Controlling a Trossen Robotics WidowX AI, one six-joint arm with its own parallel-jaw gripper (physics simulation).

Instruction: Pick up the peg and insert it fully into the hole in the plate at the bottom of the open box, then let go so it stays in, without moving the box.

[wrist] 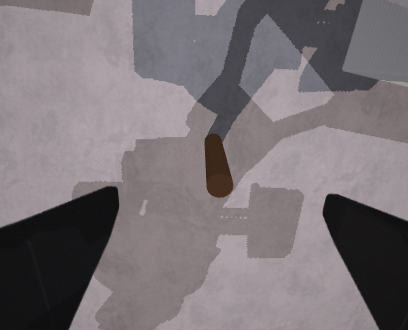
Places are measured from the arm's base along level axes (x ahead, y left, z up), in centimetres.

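Pixels of known places: gripper, fingertip midpoint: (223, 200).
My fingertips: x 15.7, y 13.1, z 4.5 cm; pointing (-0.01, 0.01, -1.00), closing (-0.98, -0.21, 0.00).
Behind a point stands the place of what it marks.
The brown peg (219, 167) @[x 15.7, y 12.9, z 1.1 cm] shows near the middle of the wrist view, with its round end face toward the camera and its long side running away toward the top. My gripper (223, 200) @[x 15.7, y 13.1, z 4.5 cm] is wide open, with one black finger at the lower left and the other at the lower right. The peg shows between and slightly beyond the fingertips, apart from both. Whether the peg stands upright or leans is hard to tell. The box and its plate with the hole do not show in this view.
A grey-green panel or block (382, 42) @[x 7.7, y 3.9, z -2.1 cm] shows at the upper right corner. Shadows of the arm and gripper and a bluish shadow lie over the pale mottled surface (65, 100) @[x 27.5, y 13.1, z -6.0 cm] around the peg.
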